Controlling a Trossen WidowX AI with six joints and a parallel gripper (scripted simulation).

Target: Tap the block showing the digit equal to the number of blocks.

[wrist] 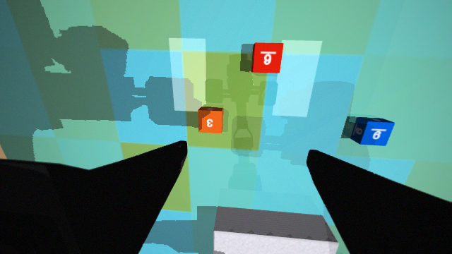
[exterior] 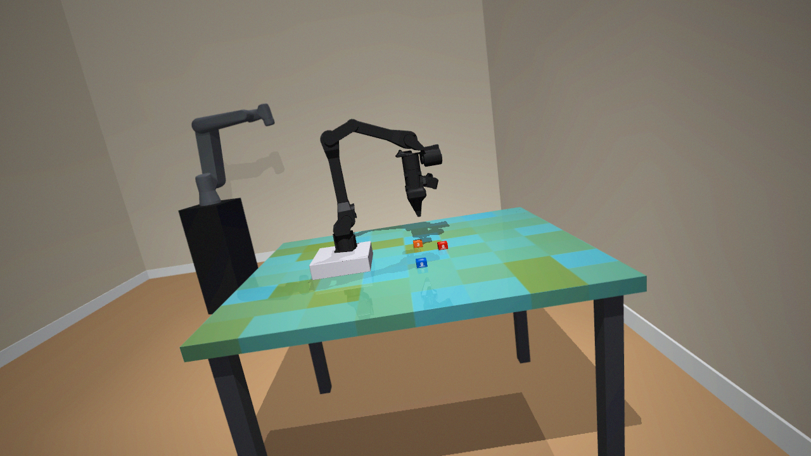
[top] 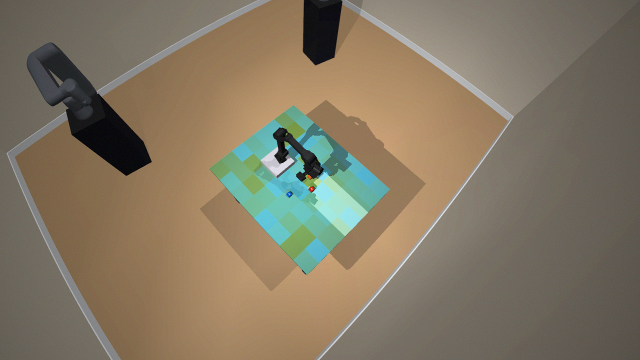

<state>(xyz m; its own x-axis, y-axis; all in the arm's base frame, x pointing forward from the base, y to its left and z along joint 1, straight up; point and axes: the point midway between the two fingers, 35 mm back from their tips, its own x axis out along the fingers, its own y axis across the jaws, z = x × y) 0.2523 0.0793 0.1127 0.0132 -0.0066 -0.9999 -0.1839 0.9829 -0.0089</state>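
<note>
The orange block lies 12 cm below my gripper tip, 4 cm to the left of it and 2 cm behind it. Also, from my gripper tip: blue block (17 cm to the right, 12 cm below, 1 cm ahead); then red block (12 cm below, 7 cm ahead, 1 cm to the right).
</note>
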